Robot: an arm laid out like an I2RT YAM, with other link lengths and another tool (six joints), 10 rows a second.
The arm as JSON. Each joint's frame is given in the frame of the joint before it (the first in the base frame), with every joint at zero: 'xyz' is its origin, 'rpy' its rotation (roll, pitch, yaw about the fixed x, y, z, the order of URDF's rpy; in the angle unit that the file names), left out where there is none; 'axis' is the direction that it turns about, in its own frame. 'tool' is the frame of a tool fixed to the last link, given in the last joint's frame.
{
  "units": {
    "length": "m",
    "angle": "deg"
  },
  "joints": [
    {
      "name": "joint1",
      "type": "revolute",
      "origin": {
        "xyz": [
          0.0,
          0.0,
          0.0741
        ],
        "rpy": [
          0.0,
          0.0,
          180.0
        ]
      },
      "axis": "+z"
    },
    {
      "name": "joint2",
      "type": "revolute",
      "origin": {
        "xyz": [
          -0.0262,
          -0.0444,
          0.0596
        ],
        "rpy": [
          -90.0,
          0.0,
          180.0
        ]
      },
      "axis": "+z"
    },
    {
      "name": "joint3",
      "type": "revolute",
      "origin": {
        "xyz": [
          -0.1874,
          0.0,
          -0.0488
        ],
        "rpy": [
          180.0,
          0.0,
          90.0
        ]
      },
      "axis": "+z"
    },
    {
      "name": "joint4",
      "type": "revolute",
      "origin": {
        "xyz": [
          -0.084,
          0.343,
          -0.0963
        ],
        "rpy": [
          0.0,
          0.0,
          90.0
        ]
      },
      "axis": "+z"
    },
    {
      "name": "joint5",
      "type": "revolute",
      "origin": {
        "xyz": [
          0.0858,
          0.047,
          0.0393
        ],
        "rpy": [
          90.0,
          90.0,
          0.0
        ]
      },
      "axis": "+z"
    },
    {
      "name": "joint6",
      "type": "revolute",
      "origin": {
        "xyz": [
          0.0,
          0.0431,
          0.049
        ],
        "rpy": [
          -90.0,
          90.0,
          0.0
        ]
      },
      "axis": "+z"
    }
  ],
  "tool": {
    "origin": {
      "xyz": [
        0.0,
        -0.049,
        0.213
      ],
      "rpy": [
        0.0,
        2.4,
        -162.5
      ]
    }
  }
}
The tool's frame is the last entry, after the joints.
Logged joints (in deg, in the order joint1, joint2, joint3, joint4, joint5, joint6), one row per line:
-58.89 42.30 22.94 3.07 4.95 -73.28
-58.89 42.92 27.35 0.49 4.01 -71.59
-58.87 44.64 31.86 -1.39 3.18 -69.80
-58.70 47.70 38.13 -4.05 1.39 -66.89
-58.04 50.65 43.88 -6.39 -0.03 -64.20
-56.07 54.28 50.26 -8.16 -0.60 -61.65
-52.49 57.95 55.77 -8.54 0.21 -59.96
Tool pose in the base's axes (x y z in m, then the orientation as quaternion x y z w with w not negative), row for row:
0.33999 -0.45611 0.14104 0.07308 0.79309 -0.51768 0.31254
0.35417 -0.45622 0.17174 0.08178 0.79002 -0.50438 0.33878
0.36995 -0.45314 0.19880 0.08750 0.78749 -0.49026 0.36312
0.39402 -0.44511 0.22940 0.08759 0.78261 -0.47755 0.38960
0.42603 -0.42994 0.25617 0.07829 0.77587 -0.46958 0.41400
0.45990 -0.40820 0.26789 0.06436 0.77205 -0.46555 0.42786
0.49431 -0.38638 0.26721 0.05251 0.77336 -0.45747 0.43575
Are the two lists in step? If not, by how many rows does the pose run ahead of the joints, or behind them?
The pose runs 2 rows ahead of the joints: the pose in row i belongs to the joints in row i + 2.
